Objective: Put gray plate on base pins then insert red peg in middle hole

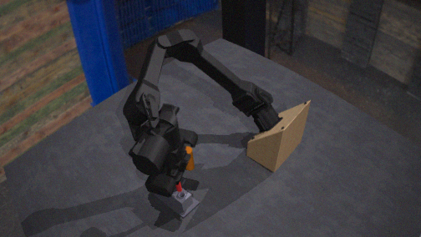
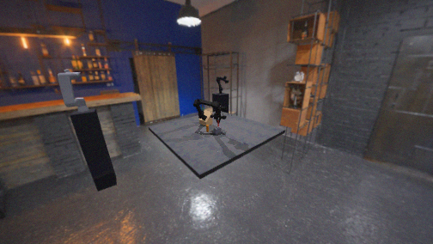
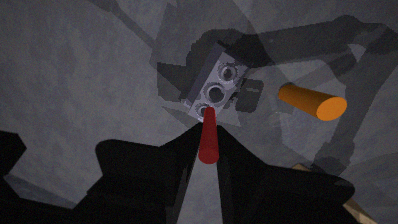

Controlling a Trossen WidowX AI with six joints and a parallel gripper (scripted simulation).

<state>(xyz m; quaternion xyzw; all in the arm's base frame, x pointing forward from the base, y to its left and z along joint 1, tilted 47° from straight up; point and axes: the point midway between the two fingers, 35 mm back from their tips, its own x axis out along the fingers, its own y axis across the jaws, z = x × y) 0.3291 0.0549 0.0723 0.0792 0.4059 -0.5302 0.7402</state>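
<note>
The plate lies 7 cm below my gripper tip, 2 cm to the right of it and 1 cm ahead of it. Also, from my gripper tip: orange cylinder (10 cm behind, 9 cm to the right, 7 cm below); red peg (right at my gripper tip).
</note>
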